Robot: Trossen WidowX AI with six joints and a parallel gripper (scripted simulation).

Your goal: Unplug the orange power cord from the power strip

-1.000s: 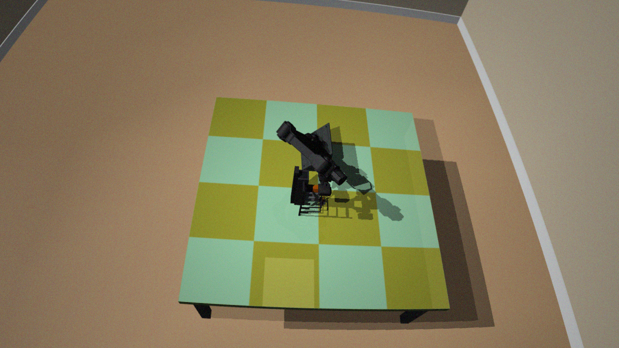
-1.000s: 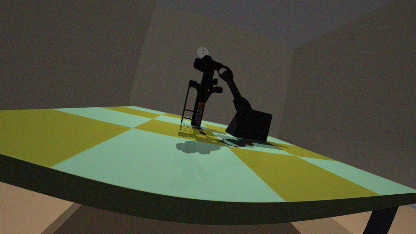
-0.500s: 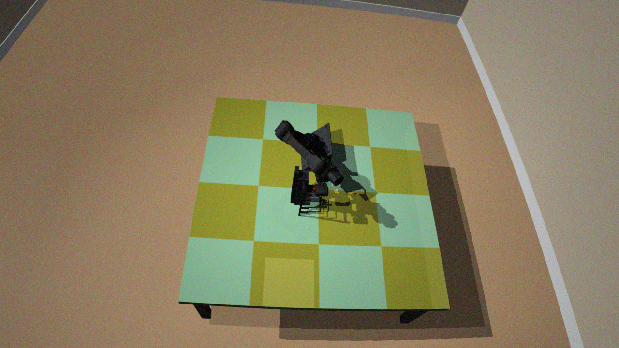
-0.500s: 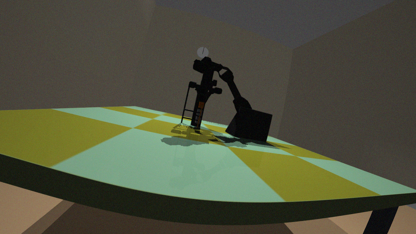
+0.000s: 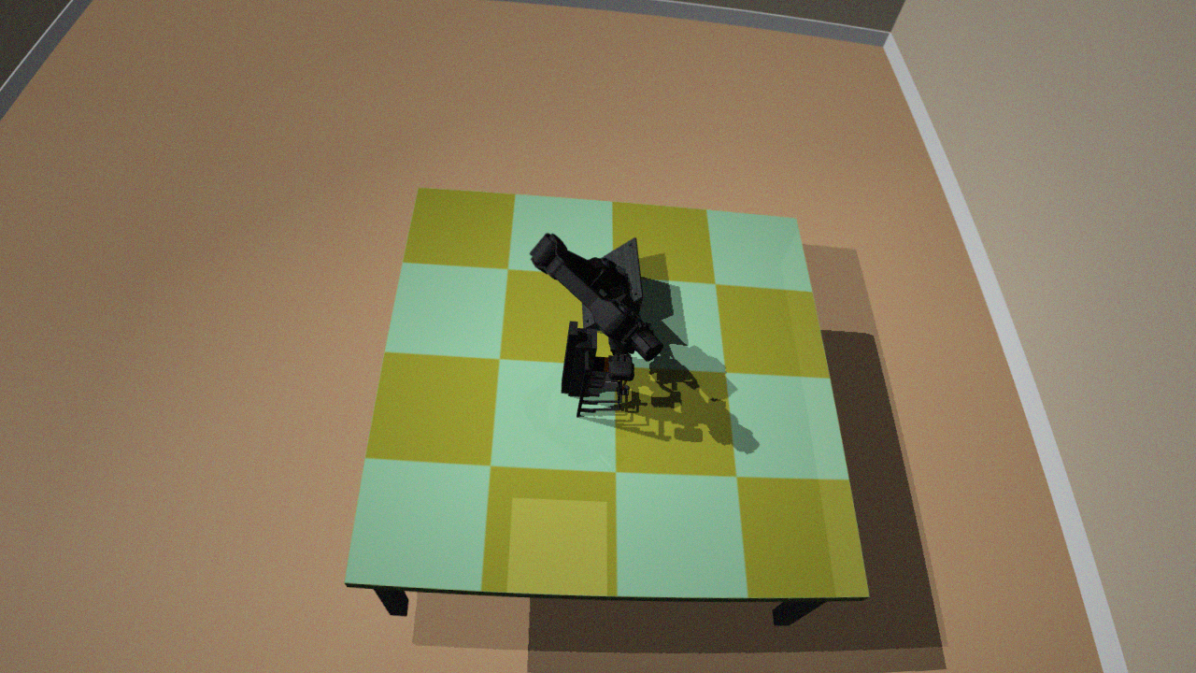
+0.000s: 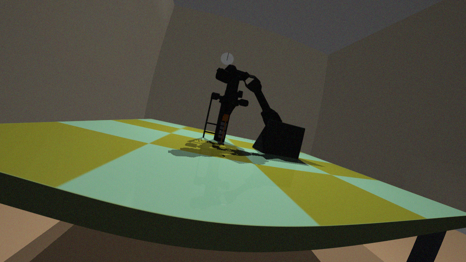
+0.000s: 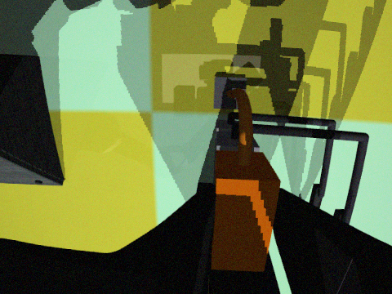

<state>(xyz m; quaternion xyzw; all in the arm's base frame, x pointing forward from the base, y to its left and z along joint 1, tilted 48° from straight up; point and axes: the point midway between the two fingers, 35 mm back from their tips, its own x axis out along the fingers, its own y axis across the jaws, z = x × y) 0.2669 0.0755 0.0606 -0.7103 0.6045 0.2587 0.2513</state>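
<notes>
My gripper tip is 3 cm to the left of the orange plug and 1 cm short of it.
</notes>
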